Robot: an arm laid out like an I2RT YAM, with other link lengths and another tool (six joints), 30 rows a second.
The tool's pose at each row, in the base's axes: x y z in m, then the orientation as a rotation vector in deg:
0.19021, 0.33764, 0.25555, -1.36, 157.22, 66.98
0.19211, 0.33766, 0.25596, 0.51, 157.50, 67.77
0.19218, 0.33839, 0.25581, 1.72, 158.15, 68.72
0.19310, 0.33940, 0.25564, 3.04, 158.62, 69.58
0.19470, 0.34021, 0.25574, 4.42, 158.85, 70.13
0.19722, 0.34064, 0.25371, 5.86, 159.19, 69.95
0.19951, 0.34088, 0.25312, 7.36, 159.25, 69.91
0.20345, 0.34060, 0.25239, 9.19, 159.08, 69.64
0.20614, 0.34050, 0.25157, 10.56, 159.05, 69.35
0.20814, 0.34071, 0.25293, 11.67, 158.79, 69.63
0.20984, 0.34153, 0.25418, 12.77, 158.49, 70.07
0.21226, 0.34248, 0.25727, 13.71, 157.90, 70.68
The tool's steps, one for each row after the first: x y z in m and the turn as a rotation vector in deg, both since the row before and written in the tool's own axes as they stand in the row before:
-0.00194, 0.00016, 0.00000, -0.32, 0.01, 1.40
0.00000, 0.00039, 0.00064, -0.34, 0.57, 1.15
-0.00082, 0.00054, 0.00097, -0.33, 0.38, 1.13
-0.00153, 0.00060, 0.00072, -0.21, 0.06, 1.03
-0.00230, -0.00121, 0.00198, 0.26, -0.12, 0.96
-0.00221, -0.00023, 0.00085, 0.09, -0.31, 0.94
-0.00389, -0.00059, 0.00079, 0.17, -0.65, 1.03
-0.00263, -0.00053, 0.00086, 0.21, -0.43, 0.79
-0.00201, 0.00128, -0.00048, -0.20, -0.34, 0.67
-0.00160, 0.00161, 0.00001, -0.31, -0.30, 0.68
-0.00233, 0.00314, -0.00100, -0.50, -0.43, 0.53

